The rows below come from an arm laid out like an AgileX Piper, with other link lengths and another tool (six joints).
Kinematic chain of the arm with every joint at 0, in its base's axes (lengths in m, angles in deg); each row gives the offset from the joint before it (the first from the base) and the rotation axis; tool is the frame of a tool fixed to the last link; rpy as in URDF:
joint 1: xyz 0 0 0.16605 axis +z
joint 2: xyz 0 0 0 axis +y
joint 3: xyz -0.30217 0 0.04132 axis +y
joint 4: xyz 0.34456 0 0.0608 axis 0.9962 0 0.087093
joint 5: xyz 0 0 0 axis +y
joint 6: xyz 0.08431 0 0.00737 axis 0.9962 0 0.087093
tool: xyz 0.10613 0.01 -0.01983 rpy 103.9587 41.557 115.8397
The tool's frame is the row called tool.
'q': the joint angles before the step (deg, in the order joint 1, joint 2, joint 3, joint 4, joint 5, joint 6). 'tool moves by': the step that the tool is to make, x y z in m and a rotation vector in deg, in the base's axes. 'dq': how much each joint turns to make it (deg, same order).
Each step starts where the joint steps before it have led.
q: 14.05, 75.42, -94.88, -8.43, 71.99, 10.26
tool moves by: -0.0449, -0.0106, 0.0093, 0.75, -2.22, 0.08
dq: -0.01, -8.51, 5.94, 0.22, 0.23, -0.04
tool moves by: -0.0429, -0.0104, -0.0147, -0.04, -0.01, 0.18
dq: 0.02, -8.71, 8.54, 0.09, 0.15, -0.19
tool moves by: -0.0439, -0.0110, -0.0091, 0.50, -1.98, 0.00
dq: -0.01, -9.36, 7.28, 0.01, 0.04, -0.01
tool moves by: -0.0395, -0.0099, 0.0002, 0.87, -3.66, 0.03
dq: 0.03, -8.50, 4.51, -0.02, 0.22, -0.06
